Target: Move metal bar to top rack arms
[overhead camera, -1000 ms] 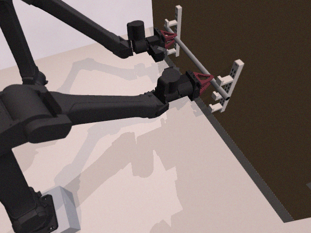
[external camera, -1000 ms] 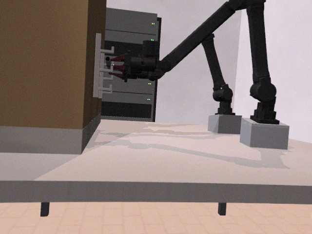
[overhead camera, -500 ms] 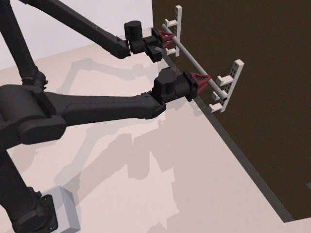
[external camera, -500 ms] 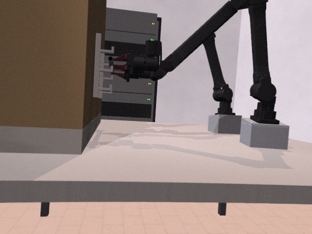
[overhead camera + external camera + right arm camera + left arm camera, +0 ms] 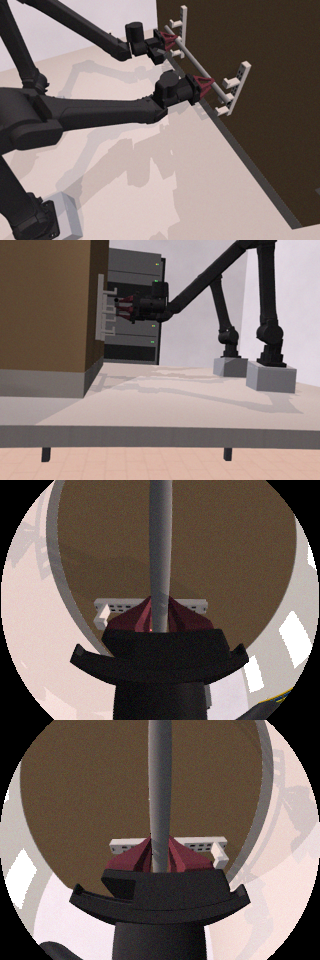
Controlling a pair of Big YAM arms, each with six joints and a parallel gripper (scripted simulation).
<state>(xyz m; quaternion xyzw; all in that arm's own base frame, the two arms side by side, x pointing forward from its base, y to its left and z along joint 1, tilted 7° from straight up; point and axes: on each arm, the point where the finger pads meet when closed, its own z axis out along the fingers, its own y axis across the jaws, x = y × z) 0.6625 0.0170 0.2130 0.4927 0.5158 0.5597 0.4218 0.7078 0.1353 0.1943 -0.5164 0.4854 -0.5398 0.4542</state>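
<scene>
My left gripper is now 15 cm to the left of the grey metal bar and 1 cm short of it. The rest, counted from my left hand: brown wall (24 cm ahead, 18 cm to the right, 14 cm above).
Now: the grey metal bar 15 cm to the left of my right hand and 1 cm behind it. From my right hand the other things lie so: brown wall (22 cm ahead, 14 cm above, 12 cm to the left).
</scene>
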